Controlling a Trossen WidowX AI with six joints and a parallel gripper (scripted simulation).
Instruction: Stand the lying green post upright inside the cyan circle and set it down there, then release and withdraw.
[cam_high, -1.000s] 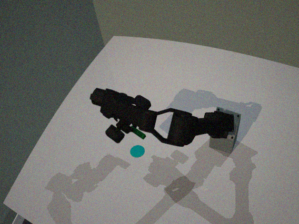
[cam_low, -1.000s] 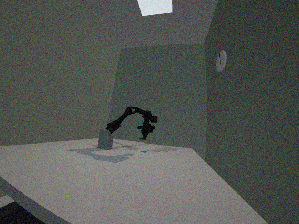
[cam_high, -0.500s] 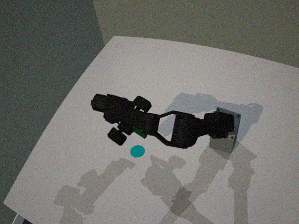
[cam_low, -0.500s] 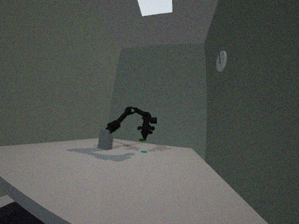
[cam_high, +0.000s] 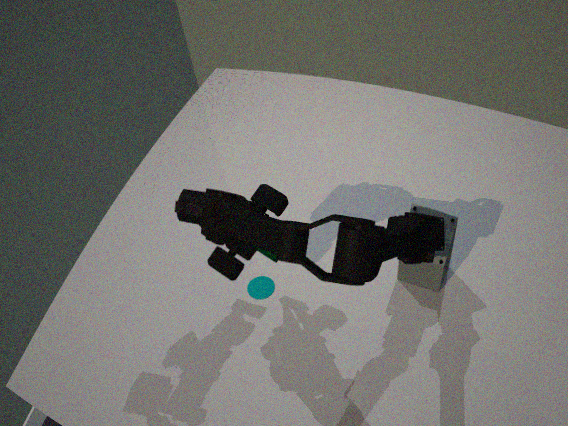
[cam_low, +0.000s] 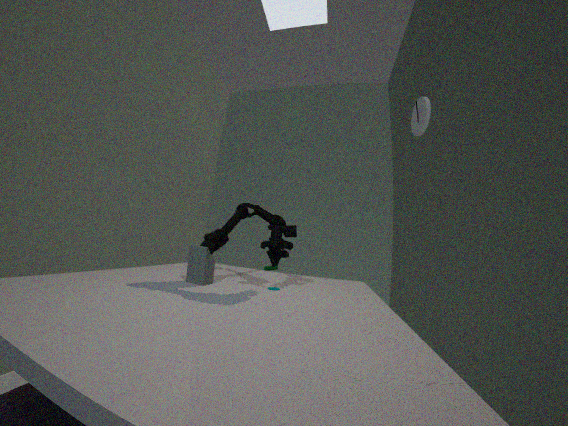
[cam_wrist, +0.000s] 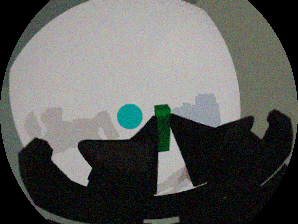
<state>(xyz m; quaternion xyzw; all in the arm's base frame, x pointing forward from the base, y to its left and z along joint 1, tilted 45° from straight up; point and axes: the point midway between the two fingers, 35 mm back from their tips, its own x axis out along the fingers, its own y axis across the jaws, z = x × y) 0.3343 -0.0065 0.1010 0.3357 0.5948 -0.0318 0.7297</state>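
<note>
Now: gripper tip 3 cm to the right of the cyan circle and 11 cm above it. The rest, counted from my gripper tip: green post 2 cm behind, 1 cm to the left, 1 cm below.
</note>
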